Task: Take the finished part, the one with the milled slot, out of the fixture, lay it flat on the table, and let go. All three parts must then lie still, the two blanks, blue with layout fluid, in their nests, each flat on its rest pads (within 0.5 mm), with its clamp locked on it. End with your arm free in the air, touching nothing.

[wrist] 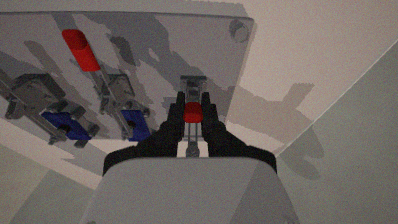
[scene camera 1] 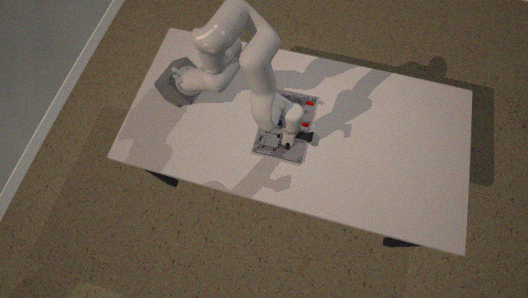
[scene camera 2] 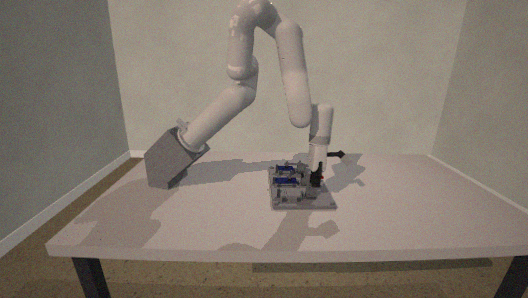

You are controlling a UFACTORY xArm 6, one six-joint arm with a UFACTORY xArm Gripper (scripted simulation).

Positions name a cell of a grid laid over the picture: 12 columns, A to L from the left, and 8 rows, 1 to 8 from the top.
Labels:
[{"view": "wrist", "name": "my gripper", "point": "F4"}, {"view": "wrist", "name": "grey fixture plate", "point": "E2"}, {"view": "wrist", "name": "red clamp handle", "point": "C2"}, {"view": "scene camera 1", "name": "grey fixture plate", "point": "G5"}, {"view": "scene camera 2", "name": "my gripper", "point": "H5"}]

